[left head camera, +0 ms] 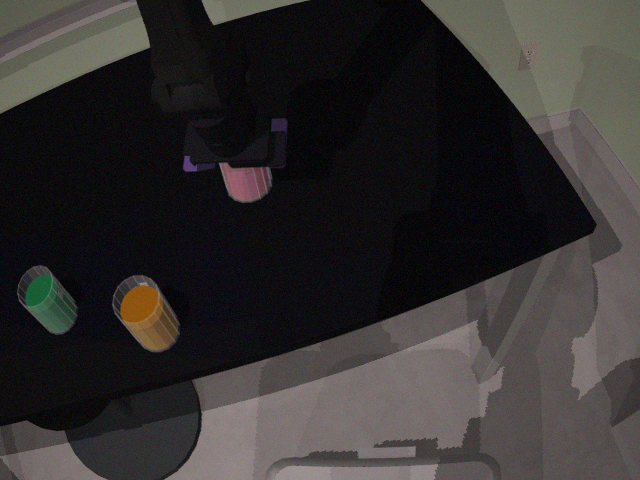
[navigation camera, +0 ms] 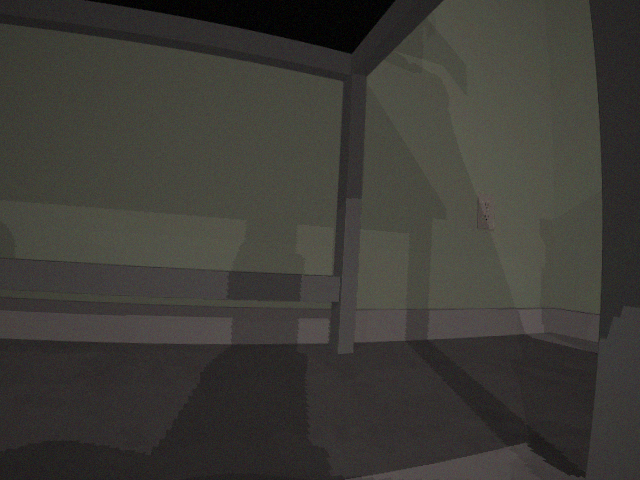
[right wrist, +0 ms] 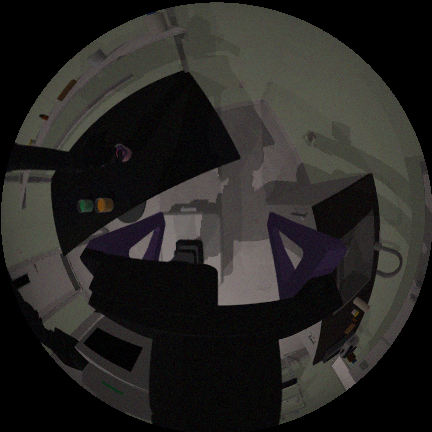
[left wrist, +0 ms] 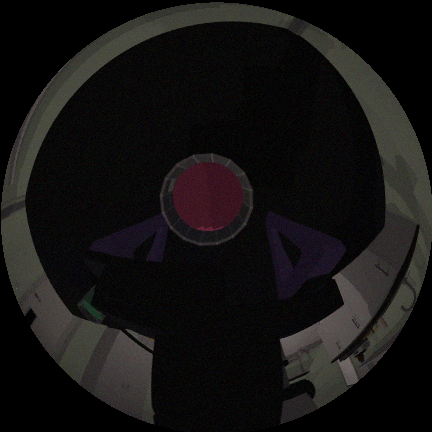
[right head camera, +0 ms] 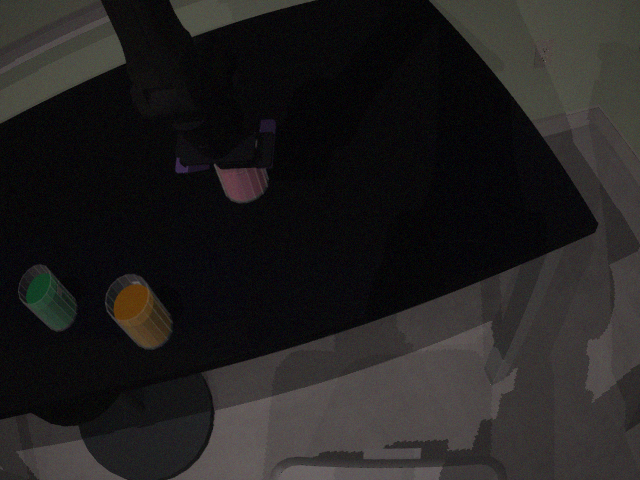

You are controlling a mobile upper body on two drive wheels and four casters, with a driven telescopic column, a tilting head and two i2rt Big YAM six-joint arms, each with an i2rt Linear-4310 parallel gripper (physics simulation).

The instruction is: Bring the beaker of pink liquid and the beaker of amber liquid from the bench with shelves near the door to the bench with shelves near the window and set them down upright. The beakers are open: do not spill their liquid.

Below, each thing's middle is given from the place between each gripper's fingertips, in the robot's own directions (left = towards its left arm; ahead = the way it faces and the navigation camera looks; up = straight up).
Now: the pink beaker [left head camera: 245, 185] 290 mm ahead of my right hand, 450 mm to the left of it and 440 mm below it. Round my right hand: round dark stool [right head camera: 170, 423] 90 mm ahead, 950 mm to the left, 1010 mm below; then amber beaker [left head camera: 138, 302] 40 mm ahead, 560 mm to the left, 440 mm below.
I see my left gripper 3 cm above the pink beaker, 2 cm short of it and 1 cm to the right of it. Also, from my left hand: round dark stool: 59 cm below, 50 cm to the left, 18 cm behind; amber beaker: 23 cm behind, 11 cm to the left, 3 cm below.
